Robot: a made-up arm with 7 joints.
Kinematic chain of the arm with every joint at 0, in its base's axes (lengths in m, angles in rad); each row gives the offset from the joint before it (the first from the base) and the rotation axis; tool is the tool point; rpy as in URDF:
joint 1: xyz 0 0 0 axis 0.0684 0.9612 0.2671
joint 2: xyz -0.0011 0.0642 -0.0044 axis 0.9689 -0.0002 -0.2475
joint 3: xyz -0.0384 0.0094 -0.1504 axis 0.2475 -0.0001 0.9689
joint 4: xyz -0.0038 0 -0.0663 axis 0.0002 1 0
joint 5: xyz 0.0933 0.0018 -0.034 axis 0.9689 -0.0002 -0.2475
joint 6: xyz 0.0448 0 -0.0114 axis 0.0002 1 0
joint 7: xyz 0.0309 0 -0.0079 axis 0.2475 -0.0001 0.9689
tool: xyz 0 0 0 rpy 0 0.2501 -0.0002
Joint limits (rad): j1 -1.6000..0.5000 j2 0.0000..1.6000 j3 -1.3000..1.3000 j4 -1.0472..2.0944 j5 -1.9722..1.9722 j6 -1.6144..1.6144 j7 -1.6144..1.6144
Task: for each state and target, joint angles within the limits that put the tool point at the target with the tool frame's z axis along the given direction. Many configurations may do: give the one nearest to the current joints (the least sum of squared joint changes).
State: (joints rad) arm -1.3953 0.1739 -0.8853 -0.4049 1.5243 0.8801 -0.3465
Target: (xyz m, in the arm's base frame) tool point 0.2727 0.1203 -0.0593 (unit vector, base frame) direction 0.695 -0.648 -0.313
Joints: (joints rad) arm -0.8808 0.8384 -0.5770 -0.0762 1.9712 1.0877 -0.3465
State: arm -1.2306 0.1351 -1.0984 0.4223 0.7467 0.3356 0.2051
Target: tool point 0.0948 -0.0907 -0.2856 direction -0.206 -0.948 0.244
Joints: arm -0.4148 0.0000 -1.2896 0.2678 0.5946 0.9490 0.2051
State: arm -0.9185 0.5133 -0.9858 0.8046 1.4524 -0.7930 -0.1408
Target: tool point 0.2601 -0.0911 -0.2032 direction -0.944 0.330 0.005
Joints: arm -1.0519 0.0610 -0.9585 0.6875 1.2010 -0.9663 -0.1408
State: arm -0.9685 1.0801 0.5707 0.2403 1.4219 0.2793 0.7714
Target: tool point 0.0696 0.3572 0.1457 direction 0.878 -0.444 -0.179
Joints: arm -0.6097 1.4230 1.2970 0.2826 1.4264 -0.3289 0.7714
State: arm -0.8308 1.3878 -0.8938 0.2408 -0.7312 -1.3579 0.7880
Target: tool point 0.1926 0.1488 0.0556 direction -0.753 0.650 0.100
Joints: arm -1.1874 1.5210 -0.8157 -0.4870 -0.9483 -1.4004 0.7880
